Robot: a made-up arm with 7 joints. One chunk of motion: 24 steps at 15 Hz.
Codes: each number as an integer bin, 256 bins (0 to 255) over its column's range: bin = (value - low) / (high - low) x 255, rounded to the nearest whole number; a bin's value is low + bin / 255 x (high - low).
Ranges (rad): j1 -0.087..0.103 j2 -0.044..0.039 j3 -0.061..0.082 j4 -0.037..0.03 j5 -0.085..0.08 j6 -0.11..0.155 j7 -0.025..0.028
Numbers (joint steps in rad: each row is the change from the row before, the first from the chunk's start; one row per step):
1: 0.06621 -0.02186 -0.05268 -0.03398 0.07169 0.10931 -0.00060
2: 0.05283 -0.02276 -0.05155 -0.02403 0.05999 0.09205 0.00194
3: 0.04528 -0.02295 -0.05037 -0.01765 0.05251 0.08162 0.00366
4: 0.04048 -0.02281 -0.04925 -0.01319 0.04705 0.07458 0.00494
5: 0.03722 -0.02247 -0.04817 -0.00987 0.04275 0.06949 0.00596
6: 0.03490 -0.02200 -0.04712 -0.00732 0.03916 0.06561 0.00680
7: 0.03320 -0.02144 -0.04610 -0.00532 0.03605 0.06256 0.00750
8: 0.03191 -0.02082 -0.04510 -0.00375 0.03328 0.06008 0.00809
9: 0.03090 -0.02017 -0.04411 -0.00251 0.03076 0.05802 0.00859
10: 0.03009 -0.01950 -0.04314 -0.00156 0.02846 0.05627 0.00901
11: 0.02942 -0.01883 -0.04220 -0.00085 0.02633 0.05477 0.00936
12: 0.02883 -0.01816 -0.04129 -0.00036 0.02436 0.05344 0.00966
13: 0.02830 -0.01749 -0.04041 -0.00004 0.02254 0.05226 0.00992
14: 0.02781 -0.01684 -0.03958 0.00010 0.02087 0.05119 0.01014
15: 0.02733 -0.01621 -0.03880 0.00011 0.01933 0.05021 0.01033
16: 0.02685 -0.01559 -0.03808 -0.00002 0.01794 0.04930 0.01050
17: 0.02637 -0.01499 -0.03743 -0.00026 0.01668 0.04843 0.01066
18: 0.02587 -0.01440 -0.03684 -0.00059 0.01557 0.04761 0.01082
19: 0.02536 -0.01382 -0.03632 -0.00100 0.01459 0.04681 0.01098
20: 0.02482 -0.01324 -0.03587 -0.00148 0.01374 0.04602 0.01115
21: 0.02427 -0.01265 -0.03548 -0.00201 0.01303 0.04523 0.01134
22: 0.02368 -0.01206 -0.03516 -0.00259 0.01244 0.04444 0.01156
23: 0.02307 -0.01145 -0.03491 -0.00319 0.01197 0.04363 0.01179
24: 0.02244 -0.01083 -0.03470 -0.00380 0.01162 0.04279 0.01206
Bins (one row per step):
1: 206 68 15 11 242 211 117
2: 188 65 17 49 224 194 130
3: 178 65 19 74 213 184 138
4: 171 65 21 91 204 178 144
5: 167 66 23 103 197 173 149
6: 164 68 25 113 192 169 153
7: 161 69 27 121 187 166 156
8: 160 71 28 127 183 164 159
9: 158 73 30 131 179 162 162
10: 157 75 32 135 175 160 164
11: 156 77 34 138 172 159 165
12: 155 79 35 139 169 157 167
13: 155 81 37 141 166 156 168
14: 154 83 38 141 164 155 169
15: 153 85 40 141 161 154 170
16: 153 87 41 141 159 153 171
17: 152 89 42 140 157 152 172
18: 151 91 43 139 155 152 172
19: 151 93 44 137 154 151 173
20: 150 95 45 135 153 150 174
21: 149 96 46 133 152 149 175
22: 149 98 46 131 151 149 176
23: 148 100 47 129 150 148 177
24: 147 102 47 126 149 147 178

